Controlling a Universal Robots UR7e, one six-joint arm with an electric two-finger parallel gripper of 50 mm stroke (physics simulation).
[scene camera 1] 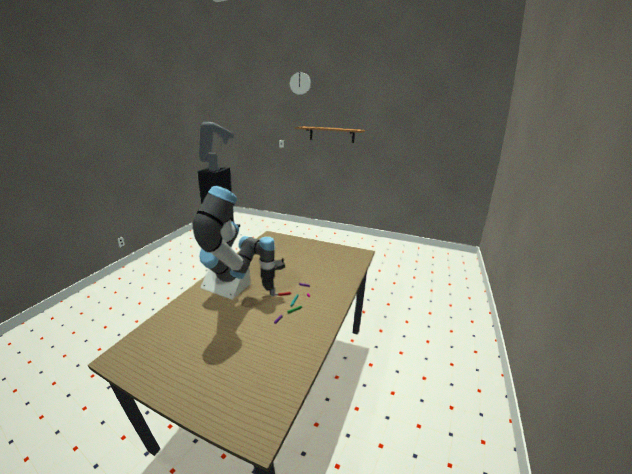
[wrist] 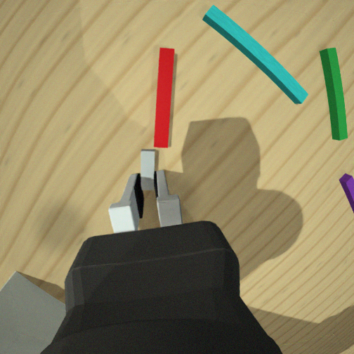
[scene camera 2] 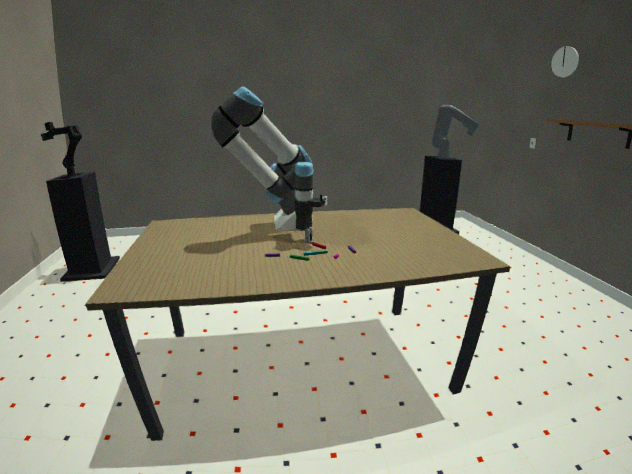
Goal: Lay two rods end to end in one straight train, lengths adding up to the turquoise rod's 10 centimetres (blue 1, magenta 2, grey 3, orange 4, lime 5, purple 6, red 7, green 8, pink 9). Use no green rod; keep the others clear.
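Seen in the pictures: gripper, fingertip midpoint: (scene camera 1: 272,295) (scene camera 2: 308,241); arm's base, origin of the base link: (scene camera 1: 228,269).
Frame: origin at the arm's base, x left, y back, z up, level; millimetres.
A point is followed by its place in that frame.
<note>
The red rod (scene camera 1: 284,293) {z -93, x 22, y -333 mm} (scene camera 2: 319,245) {z -95, x 25, y -339 mm} (wrist: 164,97) lies on the table. My gripper (scene camera 1: 272,292) {z -101, x -6, y -273 mm} (scene camera 2: 308,238) {z -101, x -6, y -273 mm} (wrist: 148,185) is shut on the grey rod (wrist: 148,162), low at the red rod's near end. In the wrist view the grey rod's far end shows close to the red rod's near end, shifted a little to the left; whether they touch, or whether the grey rod rests on the table, I cannot tell. The turquoise rod (scene camera 1: 294,300) {z -93, x -18, y -408 mm} (scene camera 2: 315,253) {z -98, x -12, y -411 mm} (wrist: 255,55) lies slanted to the right of the red rod in the wrist view.
The green rod (scene camera 1: 294,309) {z -94, x -88, y -436 mm} (scene camera 2: 299,257) {z -96, x -85, y -439 mm} (wrist: 334,95) lies beyond the turquoise one. One purple rod (scene camera 1: 278,319) {z -96, x -187, y -390 mm} (scene camera 2: 272,255) {z -98, x -185, y -393 mm} (wrist: 349,192) lies near it. Another purple rod (scene camera 1: 304,284) {z -94, x 146, y -405 mm} (scene camera 2: 352,249) {z -95, x 146, y -415 mm} and a magenta rod (scene camera 1: 308,294) {z -94, x 60, y -459 mm} (scene camera 2: 336,256) {z -97, x 60, y -462 mm} lie on the other side.
</note>
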